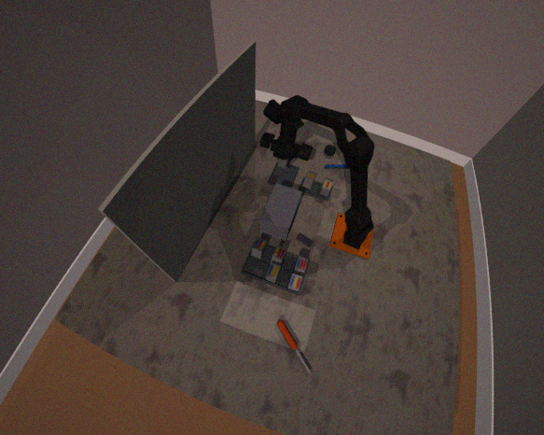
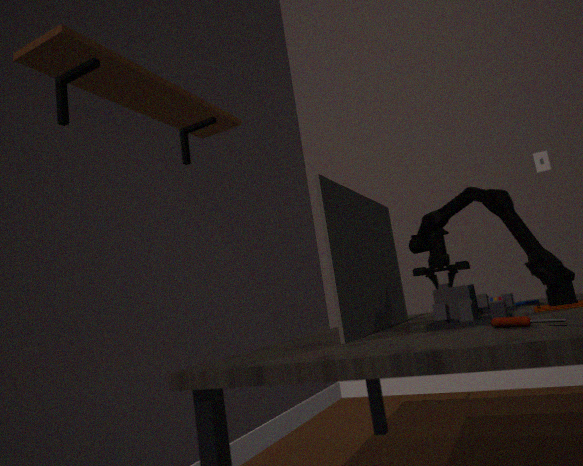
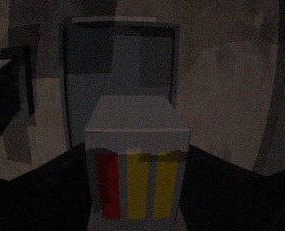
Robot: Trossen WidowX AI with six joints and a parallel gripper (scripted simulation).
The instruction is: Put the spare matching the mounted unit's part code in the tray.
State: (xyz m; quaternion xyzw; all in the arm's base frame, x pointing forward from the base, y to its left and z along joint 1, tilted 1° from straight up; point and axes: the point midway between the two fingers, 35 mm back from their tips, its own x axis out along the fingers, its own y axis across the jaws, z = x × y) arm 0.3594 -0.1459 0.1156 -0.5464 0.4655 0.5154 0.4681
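My gripper tip is 8 cm above the grey tray and 1 cm past it. Round my gripper tip: grey spare rack: 37 cm to the left, 16 cm behind, 7 cm below; blue pen: 20 cm behind, 17 cm to the right, 8 cm below; tall black panel: 23 cm to the left, 16 cm ahead, 14 cm above.
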